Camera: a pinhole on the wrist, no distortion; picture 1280 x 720 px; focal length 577.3 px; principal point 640.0 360.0 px. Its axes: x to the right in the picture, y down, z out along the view. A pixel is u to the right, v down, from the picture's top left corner.
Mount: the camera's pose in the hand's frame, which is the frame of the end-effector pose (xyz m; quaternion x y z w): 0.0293 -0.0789 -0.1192 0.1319 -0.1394 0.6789 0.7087
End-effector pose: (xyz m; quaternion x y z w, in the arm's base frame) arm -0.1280 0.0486 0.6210 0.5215 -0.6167 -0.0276 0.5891
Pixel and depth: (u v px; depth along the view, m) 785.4 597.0 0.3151
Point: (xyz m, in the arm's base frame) -0.2329 -0.0533 0.4110
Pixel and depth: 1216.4 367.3 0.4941
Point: -0.6334 -0.1909 0.6091
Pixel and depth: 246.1 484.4 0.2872
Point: 0.0294 -0.1291 0.3299
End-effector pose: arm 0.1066 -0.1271 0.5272 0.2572 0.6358 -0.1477 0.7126
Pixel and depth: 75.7 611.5 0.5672
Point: -0.1942 -0.9202 0.6422
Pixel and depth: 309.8 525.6 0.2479
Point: -0.0153 -0.4122 0.5279
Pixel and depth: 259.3 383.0 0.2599
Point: -0.0250 -0.4338 0.4634
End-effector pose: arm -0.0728 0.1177 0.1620 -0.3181 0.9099 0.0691 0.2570
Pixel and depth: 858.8 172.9 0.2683
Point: -0.0234 0.0331 -0.0376
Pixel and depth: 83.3 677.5 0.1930
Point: 0.1771 -0.0893 0.2281
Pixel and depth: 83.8 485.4 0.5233
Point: 0.5304 -0.3509 0.0975
